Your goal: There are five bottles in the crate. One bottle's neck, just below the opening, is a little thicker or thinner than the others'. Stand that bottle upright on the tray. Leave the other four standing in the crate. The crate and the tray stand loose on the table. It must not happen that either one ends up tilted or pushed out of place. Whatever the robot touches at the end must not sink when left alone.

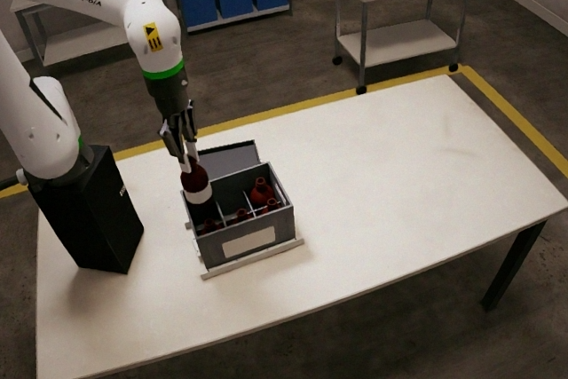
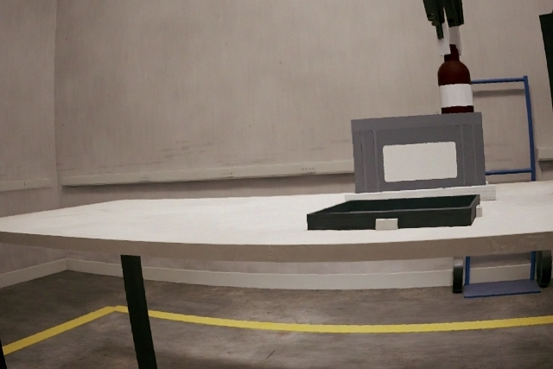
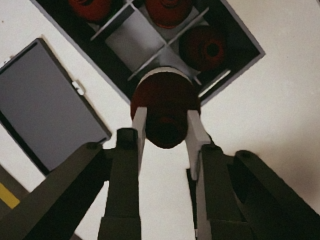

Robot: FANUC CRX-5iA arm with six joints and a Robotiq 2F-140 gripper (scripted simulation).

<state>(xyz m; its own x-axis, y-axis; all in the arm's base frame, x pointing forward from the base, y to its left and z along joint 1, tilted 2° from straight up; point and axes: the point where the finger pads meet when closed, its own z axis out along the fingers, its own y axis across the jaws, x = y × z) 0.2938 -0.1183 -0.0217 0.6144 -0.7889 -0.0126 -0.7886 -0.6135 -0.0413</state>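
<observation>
Now: hand 9 cm above the bottle. Round my hand: crate 25 cm below, 8 cm ahead, 5 cm to the right; then dark tray 32 cm below, 23 cm to the left, 14 cm ahead.
</observation>
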